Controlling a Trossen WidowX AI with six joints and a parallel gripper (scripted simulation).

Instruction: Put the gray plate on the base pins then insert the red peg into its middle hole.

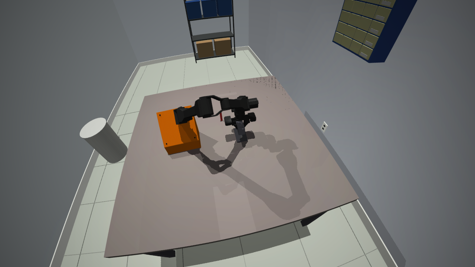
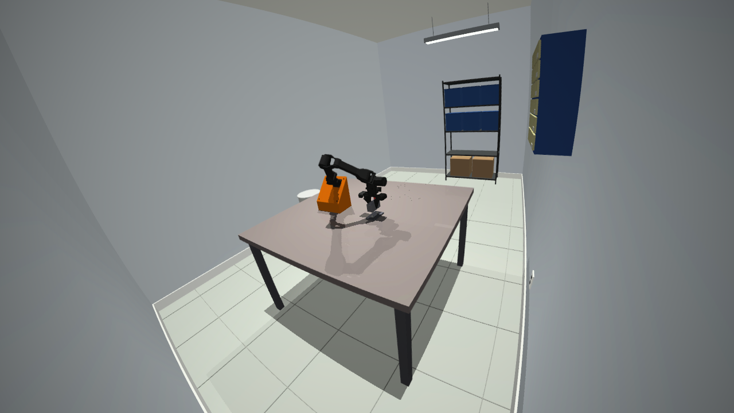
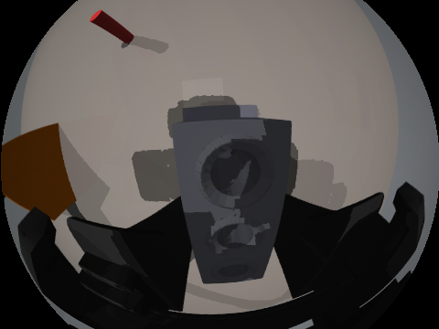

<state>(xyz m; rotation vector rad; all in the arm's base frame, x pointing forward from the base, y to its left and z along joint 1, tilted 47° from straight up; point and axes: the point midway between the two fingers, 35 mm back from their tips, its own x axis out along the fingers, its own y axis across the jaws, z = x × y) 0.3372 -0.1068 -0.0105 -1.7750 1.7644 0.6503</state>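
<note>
My gripper tip is now 100 mm past the red peg, 170 mm to the right of it and 20 mm above it. Also, from my gripper tip: gray plate: 30 mm above.
</note>
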